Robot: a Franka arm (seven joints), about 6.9 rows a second.
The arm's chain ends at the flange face. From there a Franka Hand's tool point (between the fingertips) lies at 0.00 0.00 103.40 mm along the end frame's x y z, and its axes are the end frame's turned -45 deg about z.
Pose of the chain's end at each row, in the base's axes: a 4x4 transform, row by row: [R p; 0 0 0 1], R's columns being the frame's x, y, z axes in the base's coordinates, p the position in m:
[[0.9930 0.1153 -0.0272 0.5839], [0.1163 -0.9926 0.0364 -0.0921], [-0.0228 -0.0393 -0.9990 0.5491], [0 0 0 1]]
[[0.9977 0.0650 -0.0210 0.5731], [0.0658 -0.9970 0.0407 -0.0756], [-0.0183 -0.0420 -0.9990 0.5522], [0 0 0 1]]
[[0.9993 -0.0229 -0.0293 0.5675], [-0.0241 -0.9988 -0.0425 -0.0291], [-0.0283 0.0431 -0.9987 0.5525], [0 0 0 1]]
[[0.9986 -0.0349 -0.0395 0.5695], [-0.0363 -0.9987 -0.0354 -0.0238], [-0.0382 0.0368 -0.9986 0.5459], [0 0 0 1]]
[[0.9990 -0.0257 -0.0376 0.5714], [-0.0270 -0.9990 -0.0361 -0.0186], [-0.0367 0.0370 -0.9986 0.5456], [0 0 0 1]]
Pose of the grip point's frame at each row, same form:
[[0.6206 0.7837 -0.0272 0.5811], [0.7841 -0.6196 0.0364 -0.0883], [0.0117 -0.0439 -0.9990 0.4458], [0 0 0 1]]
[[0.6595 0.7514 -0.0210 0.5709], [0.7515 -0.6585 0.0407 -0.0714], [0.0168 -0.0426 -0.9990 0.4489], [0 0 0 1]]
[[0.7228 0.6904 -0.0293 0.5645], [0.6892 -0.7233 -0.0425 -0.0335], [-0.0505 0.0105 -0.9987 0.4492], [0 0 0 1]]
[[0.7308 0.6814 -0.0395 0.5654], [0.6805 -0.7319 -0.0354 -0.0275], [-0.0530 -0.0010 -0.9986 0.4426], [0 0 0 1]]
[[0.7246 0.6882 -0.0376 0.5675], [0.6873 -0.7255 -0.0361 -0.0223], [-0.0521 0.0002 -0.9986 0.4423], [0 0 0 1]]

